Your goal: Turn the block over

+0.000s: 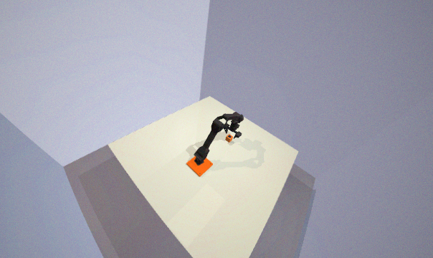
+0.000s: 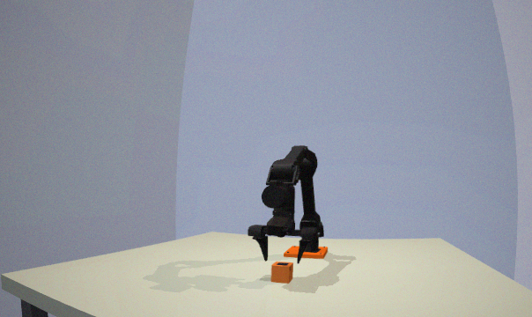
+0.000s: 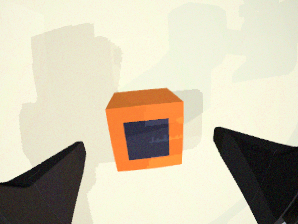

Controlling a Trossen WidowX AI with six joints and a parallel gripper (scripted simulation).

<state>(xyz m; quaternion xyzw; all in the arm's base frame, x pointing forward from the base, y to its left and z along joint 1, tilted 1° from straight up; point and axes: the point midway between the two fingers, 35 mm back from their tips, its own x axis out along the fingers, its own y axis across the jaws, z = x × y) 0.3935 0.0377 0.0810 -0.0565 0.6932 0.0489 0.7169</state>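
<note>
The orange block is 2 cm below my gripper tip.
</note>
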